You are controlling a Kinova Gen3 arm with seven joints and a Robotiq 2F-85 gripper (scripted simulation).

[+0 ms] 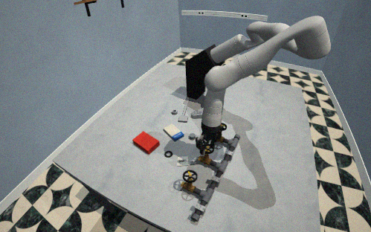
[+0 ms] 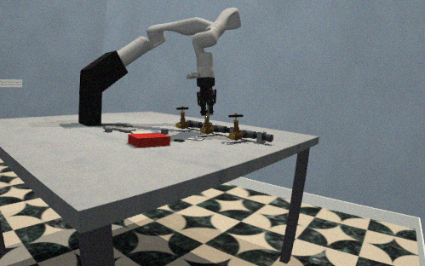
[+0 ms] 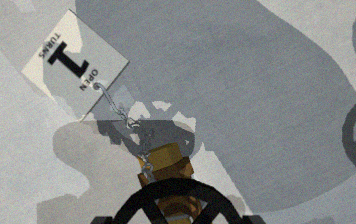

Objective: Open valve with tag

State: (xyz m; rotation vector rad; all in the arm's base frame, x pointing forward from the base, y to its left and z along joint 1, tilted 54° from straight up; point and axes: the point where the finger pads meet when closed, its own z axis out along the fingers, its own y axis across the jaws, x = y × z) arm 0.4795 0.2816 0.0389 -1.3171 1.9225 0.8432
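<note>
The white tag lies 10 cm below my hand, 9 cm to the right of it and 5 cm ahead of it. From my hand the other things lie so: red box 32 cm to the right, 8 cm below, 6 cm ahead; then small grey cylinder 14 cm to the right, 10 cm behind, 9 cm below; then white-and-blue box 24 cm to the right, 9 cm below, 8 cm behind.
</note>
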